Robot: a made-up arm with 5 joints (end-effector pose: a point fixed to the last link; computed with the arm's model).
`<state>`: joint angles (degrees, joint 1 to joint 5).
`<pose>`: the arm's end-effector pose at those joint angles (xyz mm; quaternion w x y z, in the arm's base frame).
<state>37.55 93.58 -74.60 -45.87 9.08</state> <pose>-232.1 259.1 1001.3 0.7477 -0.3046 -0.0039 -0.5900</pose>
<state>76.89 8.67 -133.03 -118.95 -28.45</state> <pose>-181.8 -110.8 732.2 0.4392 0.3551 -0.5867 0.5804</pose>
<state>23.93 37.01 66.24 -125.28 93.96</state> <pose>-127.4 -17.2 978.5 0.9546 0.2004 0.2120 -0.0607</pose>
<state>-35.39 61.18 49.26 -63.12 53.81</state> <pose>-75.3 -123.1 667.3 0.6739 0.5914 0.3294 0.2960</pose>
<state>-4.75 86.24 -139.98 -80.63 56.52</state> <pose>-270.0 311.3 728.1 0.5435 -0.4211 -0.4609 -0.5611</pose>
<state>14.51 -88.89 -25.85 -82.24 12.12</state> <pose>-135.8 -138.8 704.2 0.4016 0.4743 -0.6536 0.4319</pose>
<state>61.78 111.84 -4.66 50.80 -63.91</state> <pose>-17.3 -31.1 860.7 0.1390 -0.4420 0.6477 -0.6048</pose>
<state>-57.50 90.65 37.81 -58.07 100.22</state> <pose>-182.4 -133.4 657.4 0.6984 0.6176 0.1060 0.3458</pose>
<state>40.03 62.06 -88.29 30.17 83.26</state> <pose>-332.6 255.9 678.8 0.3242 -0.9058 0.2669 -0.0560</pose>
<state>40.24 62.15 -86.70 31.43 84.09</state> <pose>-338.9 256.5 684.4 0.3203 -0.9049 0.2785 -0.0329</pose>
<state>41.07 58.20 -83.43 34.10 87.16</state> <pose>-355.1 248.7 687.2 0.3101 -0.9104 0.2736 0.0076</pose>
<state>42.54 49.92 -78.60 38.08 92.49</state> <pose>-380.6 227.3 686.9 0.2862 -0.9236 0.2470 0.0635</pose>
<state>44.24 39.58 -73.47 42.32 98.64</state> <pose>-405.6 193.1 684.8 0.2457 -0.9398 0.2055 0.1189</pose>
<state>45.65 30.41 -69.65 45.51 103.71</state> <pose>-420.3 157.6 681.5 0.2016 -0.9531 0.1646 0.1546</pose>
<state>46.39 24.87 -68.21 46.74 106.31</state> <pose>-423.0 135.4 675.7 0.1763 -0.9614 0.1360 0.1619</pose>
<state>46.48 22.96 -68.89 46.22 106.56</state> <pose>-418.5 129.6 667.1 0.1759 -0.9659 0.1200 0.1470</pose>
